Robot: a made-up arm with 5 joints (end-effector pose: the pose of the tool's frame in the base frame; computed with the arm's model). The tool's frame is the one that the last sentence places.
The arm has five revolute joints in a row. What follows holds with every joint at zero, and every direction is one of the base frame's.
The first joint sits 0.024 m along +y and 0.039 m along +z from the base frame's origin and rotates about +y.
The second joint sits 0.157 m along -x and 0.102 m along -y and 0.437 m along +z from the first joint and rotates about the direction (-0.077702, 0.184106, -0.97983).
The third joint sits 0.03 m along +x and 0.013 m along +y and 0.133 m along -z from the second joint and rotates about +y.
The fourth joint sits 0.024 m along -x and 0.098 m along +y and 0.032 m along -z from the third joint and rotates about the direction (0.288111, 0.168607, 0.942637).
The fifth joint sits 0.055 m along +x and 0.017 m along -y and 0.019 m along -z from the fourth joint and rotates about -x.
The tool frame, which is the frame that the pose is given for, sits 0.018 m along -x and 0.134 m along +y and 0.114 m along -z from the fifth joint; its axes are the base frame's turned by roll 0, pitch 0 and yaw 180 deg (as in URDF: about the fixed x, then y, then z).
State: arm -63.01 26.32 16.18 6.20 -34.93
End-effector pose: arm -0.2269 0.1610 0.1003 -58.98 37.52 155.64
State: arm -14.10 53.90 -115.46 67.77 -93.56
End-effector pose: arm -0.1508 0.0639 0.2118 5.74 25.40 -129.53
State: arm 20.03 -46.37 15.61 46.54 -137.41
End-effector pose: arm 0.0164 0.0693 0.4690 -177.22 -6.31 -87.35
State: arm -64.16 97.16 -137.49 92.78 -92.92
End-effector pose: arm -0.1859 -0.0422 0.0206 11.72 45.19 -177.77
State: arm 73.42 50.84 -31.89 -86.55 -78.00
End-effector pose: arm 0.3570 -0.0715 0.1502 10.25 53.00 124.18
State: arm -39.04 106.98 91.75 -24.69 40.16
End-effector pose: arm -0.2330 0.1080 0.2168 -146.64 -79.71 -86.23
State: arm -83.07 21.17 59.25 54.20 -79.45
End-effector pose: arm -0.3954 0.0787 0.0655 -95.26 26.03 -136.39
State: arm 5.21 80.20 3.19 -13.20 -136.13
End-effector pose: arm -0.0379 -0.0976 0.4531 -112.39 -4.13 87.60
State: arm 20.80 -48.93 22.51 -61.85 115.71
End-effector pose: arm -0.0987 -0.1904 0.3677 139.59 -10.81 173.24
